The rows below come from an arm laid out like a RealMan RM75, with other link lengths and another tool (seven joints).
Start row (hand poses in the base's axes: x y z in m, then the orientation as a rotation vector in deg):
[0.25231, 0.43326, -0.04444, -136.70, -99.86, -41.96]
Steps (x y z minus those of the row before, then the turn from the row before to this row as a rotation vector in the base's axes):
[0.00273, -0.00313, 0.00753, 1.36, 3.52, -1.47]
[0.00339, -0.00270, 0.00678, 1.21, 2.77, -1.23]
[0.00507, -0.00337, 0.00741, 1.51, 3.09, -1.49]
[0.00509, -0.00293, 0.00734, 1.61, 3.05, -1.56]
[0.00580, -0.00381, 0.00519, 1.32, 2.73, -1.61]
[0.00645, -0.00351, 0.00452, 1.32, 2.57, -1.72]
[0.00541, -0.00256, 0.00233, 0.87, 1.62, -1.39]
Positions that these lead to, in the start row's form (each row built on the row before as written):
[0.25504, 0.43013, -0.03691, -137.11, -95.90, -38.48]
[0.25843, 0.42743, -0.03013, -137.29, -92.61, -35.88]
[0.26350, 0.42406, -0.02272, -137.37, -88.71, -33.15]
[0.26859, 0.42113, -0.01538, -137.32, -84.71, -30.58]
[0.27439, 0.41732, -0.01019, -137.44, -80.98, -28.29]
[0.28084, 0.41381, -0.00567, -137.56, -77.21, -26.25]
[0.28625, 0.41125, -0.00334, -137.78, -74.47, -25.08]

